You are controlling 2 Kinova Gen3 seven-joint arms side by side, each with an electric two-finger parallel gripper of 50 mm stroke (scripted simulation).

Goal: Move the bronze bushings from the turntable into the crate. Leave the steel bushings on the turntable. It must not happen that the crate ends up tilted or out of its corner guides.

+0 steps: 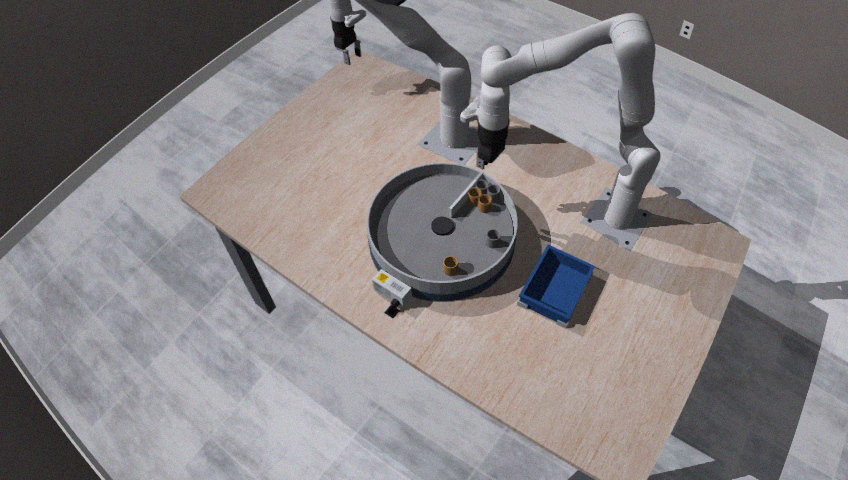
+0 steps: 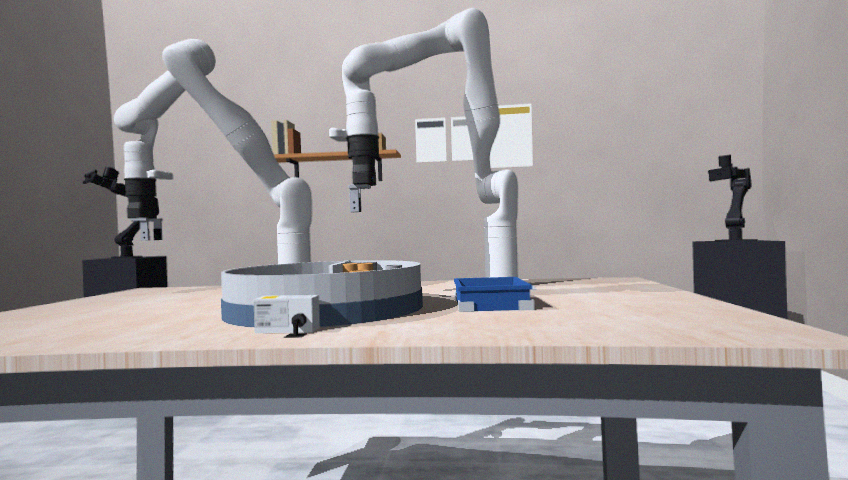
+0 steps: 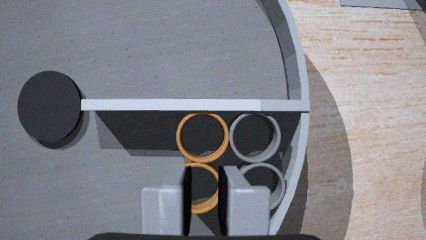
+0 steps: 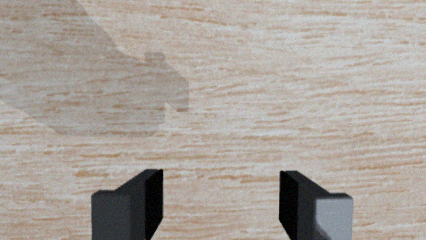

Labels:
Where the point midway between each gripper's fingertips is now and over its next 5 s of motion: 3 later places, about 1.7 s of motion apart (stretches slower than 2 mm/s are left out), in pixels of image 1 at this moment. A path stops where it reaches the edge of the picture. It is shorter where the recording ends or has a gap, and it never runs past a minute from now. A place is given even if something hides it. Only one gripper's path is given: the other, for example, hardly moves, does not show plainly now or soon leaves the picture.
The left gripper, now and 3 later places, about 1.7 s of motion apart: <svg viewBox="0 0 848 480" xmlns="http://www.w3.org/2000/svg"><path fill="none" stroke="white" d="M482 165L471 193L471 200L475 186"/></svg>

